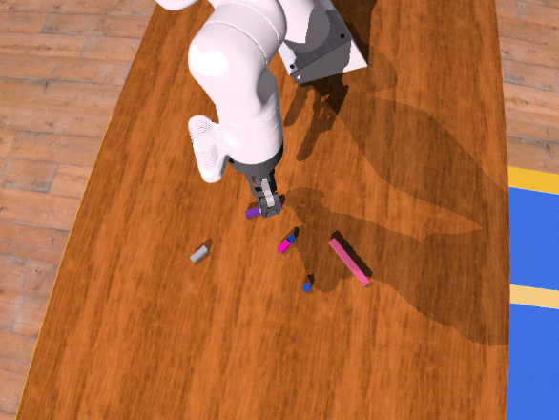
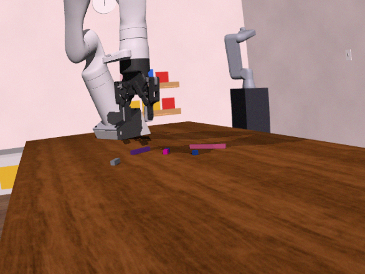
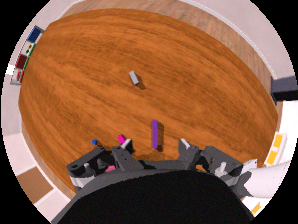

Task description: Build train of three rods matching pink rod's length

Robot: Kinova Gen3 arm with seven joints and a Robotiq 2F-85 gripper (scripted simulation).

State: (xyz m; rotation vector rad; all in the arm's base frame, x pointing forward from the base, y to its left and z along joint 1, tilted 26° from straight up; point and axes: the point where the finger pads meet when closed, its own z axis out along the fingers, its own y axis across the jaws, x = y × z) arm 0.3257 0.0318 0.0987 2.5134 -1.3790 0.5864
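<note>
Now: the purple rod 8 cm below my hand. Round my hand: small blue rod (12 cm ahead, 9 cm to the left, 8 cm below); then magenta rod (6 cm ahead, 5 cm to the left, 8 cm below); then grey rod (10 cm ahead, 8 cm to the right, 8 cm below).
</note>
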